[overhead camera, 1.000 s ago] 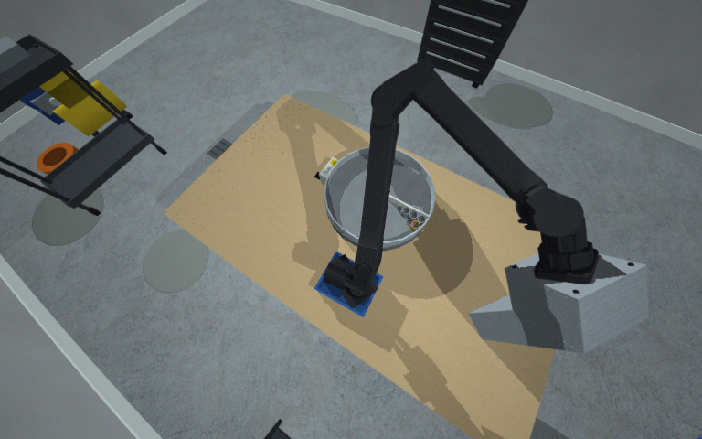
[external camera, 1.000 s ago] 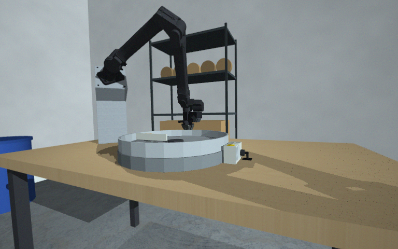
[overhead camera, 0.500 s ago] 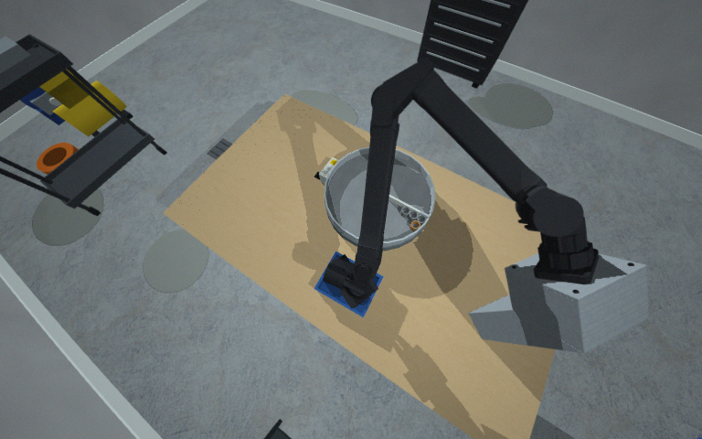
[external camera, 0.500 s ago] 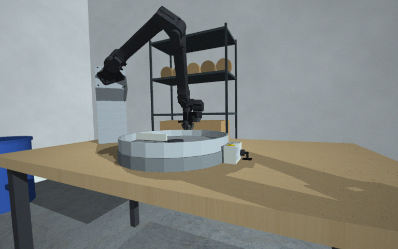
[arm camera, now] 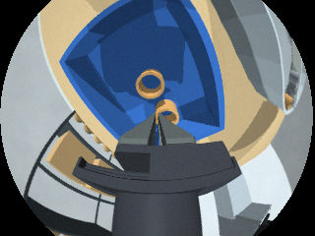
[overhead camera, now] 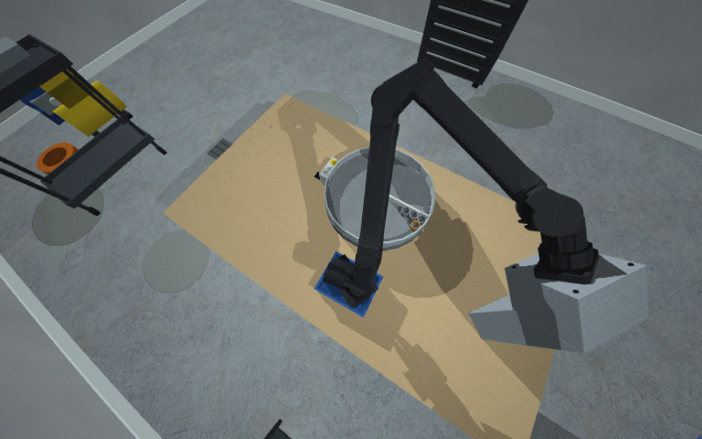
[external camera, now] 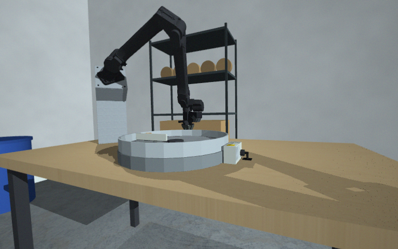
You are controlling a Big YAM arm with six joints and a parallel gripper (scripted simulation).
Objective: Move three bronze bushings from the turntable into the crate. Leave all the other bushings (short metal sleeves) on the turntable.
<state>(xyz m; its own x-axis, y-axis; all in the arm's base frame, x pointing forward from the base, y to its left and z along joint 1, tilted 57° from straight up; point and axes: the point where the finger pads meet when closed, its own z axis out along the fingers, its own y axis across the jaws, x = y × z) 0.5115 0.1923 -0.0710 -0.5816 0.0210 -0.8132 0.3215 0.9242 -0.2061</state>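
Now: the blue crate 4 cm ahead of my hand, 1 cm to the right of it and 1 cm below it. Round my hand: grey turntable: 37 cm to the right, 9 cm ahead, 2 cm above.
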